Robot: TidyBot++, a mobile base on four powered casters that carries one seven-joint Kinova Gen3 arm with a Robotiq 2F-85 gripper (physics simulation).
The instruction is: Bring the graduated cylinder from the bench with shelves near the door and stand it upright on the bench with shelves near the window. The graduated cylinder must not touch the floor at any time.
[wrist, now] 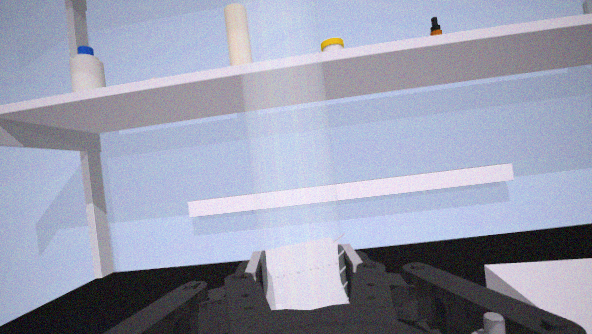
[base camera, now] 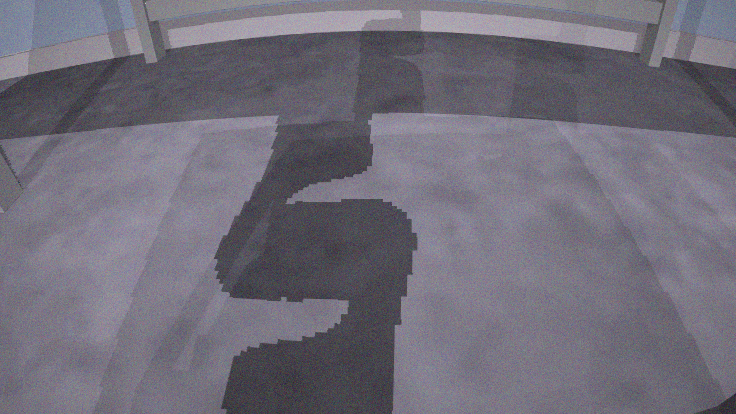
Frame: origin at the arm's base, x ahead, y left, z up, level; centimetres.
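Seen in the pictures: gripper, between the fingertips: (wrist: 302, 263).
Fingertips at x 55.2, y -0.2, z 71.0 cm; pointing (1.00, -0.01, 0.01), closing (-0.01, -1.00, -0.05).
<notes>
Offsets run from my fingertips to a thing's top centre. "*": to the spot under its first point. Level surfaces: height alone.
The graduated cylinder @[dz +14.3, dx -2.0, dy +0.0 cm] (wrist: 292, 150) shows in the wrist view as a clear, faint column with marks near its lower right edge. My gripper (wrist: 302, 263) is shut on it, with one finger on each side. The cylinder stretches up the view from the fingers, in front of the shelf; its ends are hard to make out. A bench with a black top @[dz -19.3 cm] (wrist: 430, 252) and a white shelf @[dz +24.5 cm] (wrist: 165, 92) is beyond the gripper. The frames do not tell whether it is the window or door bench. The gripper does not show in the base view.
On the shelf are a blue-capped white bottle @[* dz +36.5, dx +53.4, dy +47.7 cm] (wrist: 88, 72), a cream cylinder (wrist: 238, 37), a yellow-lidded jar @[* dz +31.0, dx +42.0, dy -12.2 cm] (wrist: 332, 45) and a black-topped orange bottle @[* dz +33.1, dx +43.2, dy -35.8 cm] (wrist: 435, 27). A white block @[* dz -6.3, dx +5.6, dy -20.1 cm] (wrist: 550, 282) is at lower right. In the base view, bench legs (base camera: 147, 36) (base camera: 660, 38) stand ahead.
</notes>
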